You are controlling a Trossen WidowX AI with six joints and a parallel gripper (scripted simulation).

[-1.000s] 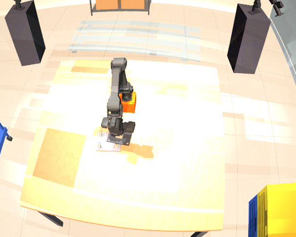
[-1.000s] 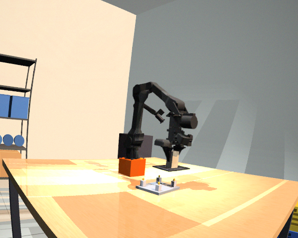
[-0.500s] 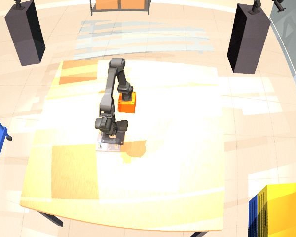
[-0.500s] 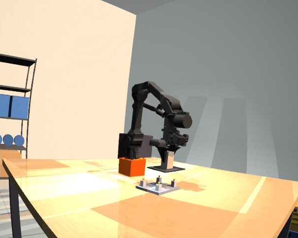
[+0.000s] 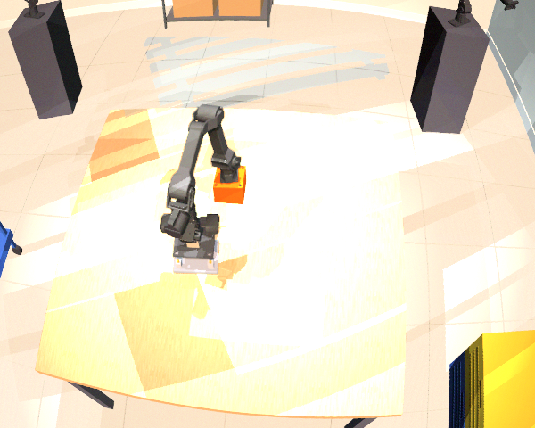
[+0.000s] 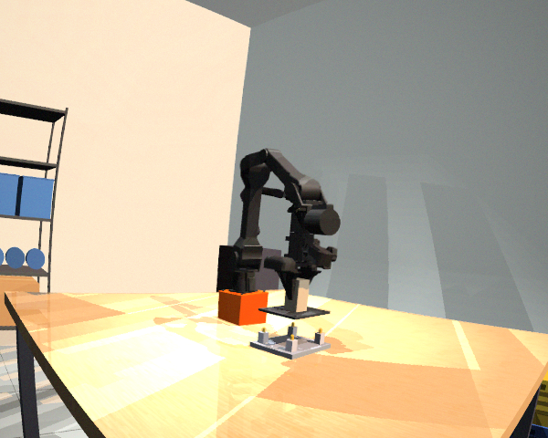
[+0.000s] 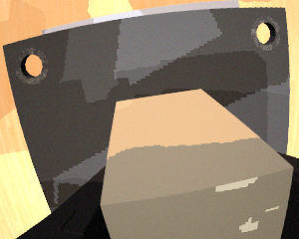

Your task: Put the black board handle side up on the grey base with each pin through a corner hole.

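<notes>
The black board lies 1 cm below my gripper tip. Also, from my gripper tip: grey base 12 cm below.
</notes>
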